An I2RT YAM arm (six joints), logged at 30 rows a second.
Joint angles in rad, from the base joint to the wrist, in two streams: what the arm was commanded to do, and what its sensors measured. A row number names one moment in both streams.
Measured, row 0:
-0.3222 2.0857 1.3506 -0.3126 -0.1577 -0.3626
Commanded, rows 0 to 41:
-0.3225 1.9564 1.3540 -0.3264 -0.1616 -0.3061
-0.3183 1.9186 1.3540 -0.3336 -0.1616 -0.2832
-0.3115 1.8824 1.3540 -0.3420 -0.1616 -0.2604
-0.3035 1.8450 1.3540 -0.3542 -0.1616 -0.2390
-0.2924 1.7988 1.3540 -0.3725 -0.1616 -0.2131
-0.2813 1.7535 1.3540 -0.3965 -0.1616 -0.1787
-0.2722 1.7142 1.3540 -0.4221 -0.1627 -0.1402
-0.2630 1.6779 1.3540 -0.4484 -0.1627 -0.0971
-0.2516 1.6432 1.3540 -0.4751 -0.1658 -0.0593
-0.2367 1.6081 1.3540 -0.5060 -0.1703 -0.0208
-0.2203 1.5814 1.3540 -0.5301 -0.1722 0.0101
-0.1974 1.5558 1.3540 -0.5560 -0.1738 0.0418
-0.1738 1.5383 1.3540 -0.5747 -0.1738 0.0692
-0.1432 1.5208 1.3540 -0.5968 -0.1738 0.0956
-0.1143 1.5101 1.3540 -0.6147 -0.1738 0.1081
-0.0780 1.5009 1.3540 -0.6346 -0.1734 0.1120
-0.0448 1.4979 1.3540 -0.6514 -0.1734 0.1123
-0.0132 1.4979 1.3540 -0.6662 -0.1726 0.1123
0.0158 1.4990 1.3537 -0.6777 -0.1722 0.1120
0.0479 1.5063 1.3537 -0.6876 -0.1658 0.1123
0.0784 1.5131 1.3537 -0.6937 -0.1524 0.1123
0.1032 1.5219 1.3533 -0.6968 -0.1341 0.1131
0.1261 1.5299 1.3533 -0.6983 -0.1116 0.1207
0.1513 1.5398 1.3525 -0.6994 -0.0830 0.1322
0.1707 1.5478 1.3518 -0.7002 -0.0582 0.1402
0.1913 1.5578 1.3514 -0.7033 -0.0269 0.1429
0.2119 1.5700 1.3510 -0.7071 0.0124 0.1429
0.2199 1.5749 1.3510 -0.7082 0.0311 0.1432
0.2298 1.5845 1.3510 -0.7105 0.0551 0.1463
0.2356 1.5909 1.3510 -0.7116 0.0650 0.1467
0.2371 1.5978 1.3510 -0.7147 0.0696 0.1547
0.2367 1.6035 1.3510 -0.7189 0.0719 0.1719
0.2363 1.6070 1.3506 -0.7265 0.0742 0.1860
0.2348 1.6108 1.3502 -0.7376 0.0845 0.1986
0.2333 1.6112 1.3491 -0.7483 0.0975 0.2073
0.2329 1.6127 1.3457 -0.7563 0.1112 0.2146
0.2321 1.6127 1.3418 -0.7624 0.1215 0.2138
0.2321 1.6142 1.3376 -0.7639 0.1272 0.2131
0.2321 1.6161 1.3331 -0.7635 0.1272 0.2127
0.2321 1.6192 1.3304 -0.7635 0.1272 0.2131
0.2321 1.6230 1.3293 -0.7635 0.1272 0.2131
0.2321 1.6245 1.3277 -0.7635 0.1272 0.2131
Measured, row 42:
0.2321 1.6131 1.3411 -0.7631 0.0925 0.1871
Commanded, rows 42 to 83:
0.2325 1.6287 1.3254 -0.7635 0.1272 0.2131
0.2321 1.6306 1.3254 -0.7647 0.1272 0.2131
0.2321 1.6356 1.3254 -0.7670 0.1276 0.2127
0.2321 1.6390 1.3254 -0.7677 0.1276 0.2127
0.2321 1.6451 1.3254 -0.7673 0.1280 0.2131
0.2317 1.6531 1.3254 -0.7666 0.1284 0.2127
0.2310 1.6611 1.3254 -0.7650 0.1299 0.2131
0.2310 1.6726 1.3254 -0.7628 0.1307 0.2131
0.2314 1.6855 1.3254 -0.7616 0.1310 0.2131
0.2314 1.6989 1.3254 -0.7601 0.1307 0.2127
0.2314 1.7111 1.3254 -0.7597 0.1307 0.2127
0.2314 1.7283 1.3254 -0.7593 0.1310 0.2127
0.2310 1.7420 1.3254 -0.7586 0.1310 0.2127
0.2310 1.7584 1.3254 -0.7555 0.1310 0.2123
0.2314 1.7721 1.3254 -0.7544 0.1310 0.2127
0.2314 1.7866 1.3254 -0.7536 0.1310 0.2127
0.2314 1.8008 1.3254 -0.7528 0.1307 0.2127
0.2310 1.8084 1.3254 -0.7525 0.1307 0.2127
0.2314 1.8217 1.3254 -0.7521 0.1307 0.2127
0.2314 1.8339 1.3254 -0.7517 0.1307 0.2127
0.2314 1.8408 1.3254 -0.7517 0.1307 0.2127
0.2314 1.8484 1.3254 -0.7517 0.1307 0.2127
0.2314 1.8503 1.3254 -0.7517 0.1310 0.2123
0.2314 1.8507 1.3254 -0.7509 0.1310 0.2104
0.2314 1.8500 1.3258 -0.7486 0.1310 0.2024
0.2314 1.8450 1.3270 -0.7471 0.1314 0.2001
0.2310 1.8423 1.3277 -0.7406 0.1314 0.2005
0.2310 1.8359 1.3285 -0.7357 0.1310 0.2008
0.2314 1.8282 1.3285 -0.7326 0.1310 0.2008
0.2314 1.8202 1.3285 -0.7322 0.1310 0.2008
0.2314 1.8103 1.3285 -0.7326 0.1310 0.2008
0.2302 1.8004 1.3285 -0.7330 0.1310 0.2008
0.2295 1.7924 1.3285 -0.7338 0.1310 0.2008
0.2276 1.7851 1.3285 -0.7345 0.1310 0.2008
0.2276 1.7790 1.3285 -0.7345 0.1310 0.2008
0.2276 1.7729 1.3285 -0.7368 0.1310 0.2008
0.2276 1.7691 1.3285 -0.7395 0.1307 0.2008
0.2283 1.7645 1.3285 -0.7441 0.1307 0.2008
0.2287 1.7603 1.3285 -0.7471 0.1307 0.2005
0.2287 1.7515 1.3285 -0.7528 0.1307 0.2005
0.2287 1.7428 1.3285 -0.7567 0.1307 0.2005
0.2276 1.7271 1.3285 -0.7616 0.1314 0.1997
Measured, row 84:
0.2321 1.7767 1.3296 -0.7525 0.1226 0.1947
